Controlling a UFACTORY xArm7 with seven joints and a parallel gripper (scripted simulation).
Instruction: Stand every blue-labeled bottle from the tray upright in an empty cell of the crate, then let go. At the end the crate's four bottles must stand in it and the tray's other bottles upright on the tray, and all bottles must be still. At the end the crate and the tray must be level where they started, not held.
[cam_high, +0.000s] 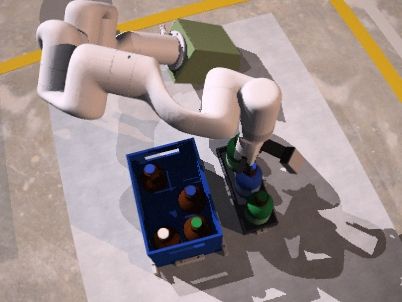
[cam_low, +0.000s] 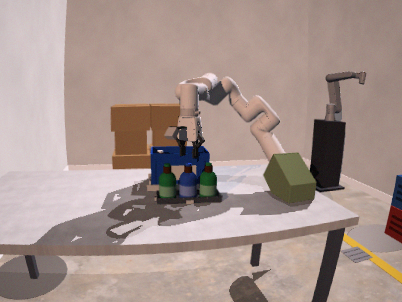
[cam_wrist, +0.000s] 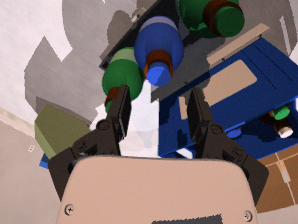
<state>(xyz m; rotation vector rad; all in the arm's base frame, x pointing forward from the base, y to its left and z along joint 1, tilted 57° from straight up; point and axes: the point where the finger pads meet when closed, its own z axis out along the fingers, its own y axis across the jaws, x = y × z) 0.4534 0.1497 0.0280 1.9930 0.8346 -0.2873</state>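
My hand is 120 mm above the blue-labeled bottle. Round my hand: black tray 190 mm below; blue crate 10 mm ahead, 210 mm to the right, 120 mm below.
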